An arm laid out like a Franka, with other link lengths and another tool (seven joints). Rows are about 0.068 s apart.
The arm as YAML. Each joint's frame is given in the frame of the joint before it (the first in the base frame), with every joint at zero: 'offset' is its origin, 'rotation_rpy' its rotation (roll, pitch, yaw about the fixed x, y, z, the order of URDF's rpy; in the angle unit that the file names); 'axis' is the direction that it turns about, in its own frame. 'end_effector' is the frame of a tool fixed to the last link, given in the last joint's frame.
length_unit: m
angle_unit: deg
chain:
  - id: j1
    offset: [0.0, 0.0, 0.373]
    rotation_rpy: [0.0, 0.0, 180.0]
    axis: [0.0, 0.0, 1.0]
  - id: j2
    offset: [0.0, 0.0, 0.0]
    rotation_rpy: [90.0, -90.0, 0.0]
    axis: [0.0, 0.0, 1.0]
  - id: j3
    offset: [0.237, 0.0, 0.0]
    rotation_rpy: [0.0, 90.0, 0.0]
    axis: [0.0, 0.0, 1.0]
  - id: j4
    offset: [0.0, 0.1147, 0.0]
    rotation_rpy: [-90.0, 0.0, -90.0]
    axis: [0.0, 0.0, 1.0]
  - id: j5
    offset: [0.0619, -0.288, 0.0]
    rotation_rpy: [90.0, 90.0, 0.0]
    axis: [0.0, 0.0, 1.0]
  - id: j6
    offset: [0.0, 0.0, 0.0]
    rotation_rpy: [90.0, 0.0, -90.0]
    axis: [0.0, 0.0, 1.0]
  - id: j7
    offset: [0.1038, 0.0, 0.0]
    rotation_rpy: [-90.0, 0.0, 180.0]
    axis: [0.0, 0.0, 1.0]
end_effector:
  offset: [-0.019, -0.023, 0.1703]
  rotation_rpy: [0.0, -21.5, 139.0]
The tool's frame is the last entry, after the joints.
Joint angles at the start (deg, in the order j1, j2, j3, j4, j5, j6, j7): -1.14 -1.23 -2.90 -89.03 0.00 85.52 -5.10
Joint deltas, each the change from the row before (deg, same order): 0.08 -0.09 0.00 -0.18 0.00 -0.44 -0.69; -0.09 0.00 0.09 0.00 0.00 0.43 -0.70; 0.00 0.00 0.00 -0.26 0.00 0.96 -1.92; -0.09 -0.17 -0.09 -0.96 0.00 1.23 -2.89; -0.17 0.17 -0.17 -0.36 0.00 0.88 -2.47; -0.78 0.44 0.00 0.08 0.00 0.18 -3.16
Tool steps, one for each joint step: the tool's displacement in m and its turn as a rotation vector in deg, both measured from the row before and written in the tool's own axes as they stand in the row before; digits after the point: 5 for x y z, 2 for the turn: 0.00017 -0.00178 0.00148 0.08 -0.36 -0.86; 0.00081 0.00093 -0.00134 -0.55 0.29 -0.54; 0.00237 0.00181 -0.00122 -1.19 0.46 -1.59; 0.00217 0.00228 0.00199 -1.30 0.29 -2.40; 0.00103 0.00372 0.00192 -1.04 0.21 -1.88; -0.00197 0.00528 0.00400 -0.74 -0.11 -2.27
